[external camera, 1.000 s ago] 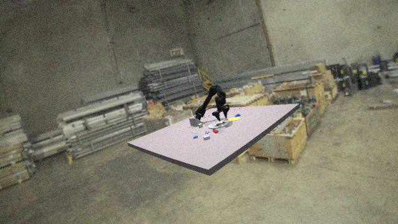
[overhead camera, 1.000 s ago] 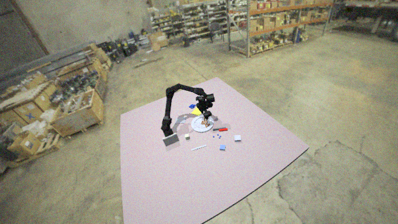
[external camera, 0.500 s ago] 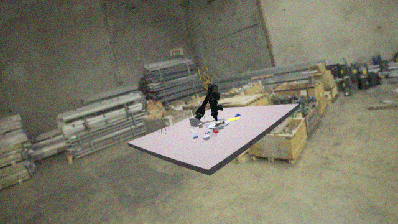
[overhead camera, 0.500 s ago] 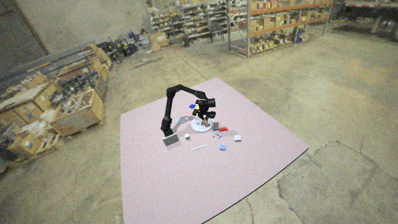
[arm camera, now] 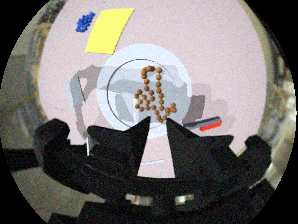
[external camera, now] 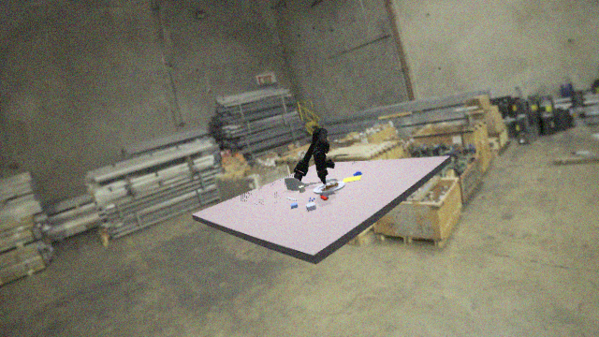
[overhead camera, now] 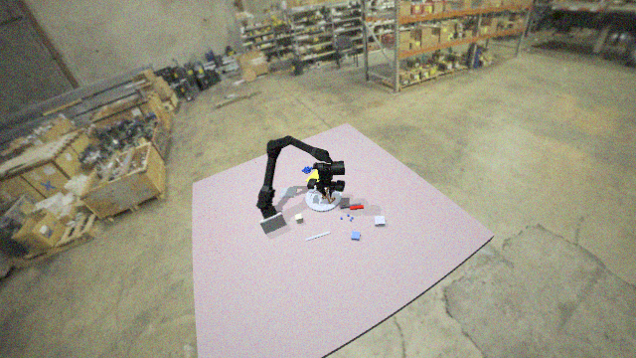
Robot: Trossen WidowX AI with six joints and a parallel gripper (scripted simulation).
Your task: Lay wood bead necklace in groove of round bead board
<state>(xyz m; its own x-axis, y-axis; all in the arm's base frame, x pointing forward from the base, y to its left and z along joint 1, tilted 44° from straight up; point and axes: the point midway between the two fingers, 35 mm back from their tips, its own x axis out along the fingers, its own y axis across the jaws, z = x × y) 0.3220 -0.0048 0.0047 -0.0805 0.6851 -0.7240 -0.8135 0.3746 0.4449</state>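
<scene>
The cream cube is 18 cm behind my gripper tip, 6 cm to the right of it and 3 cm below it. Round my gripper tip: white stick 13 cm behind, 18 cm to the right, 4 cm below; red-handled tool 10 cm ahead, 10 cm to the right, 4 cm below; yellow sheet 1 cm ahead, 22 cm to the left, 4 cm below.
</scene>
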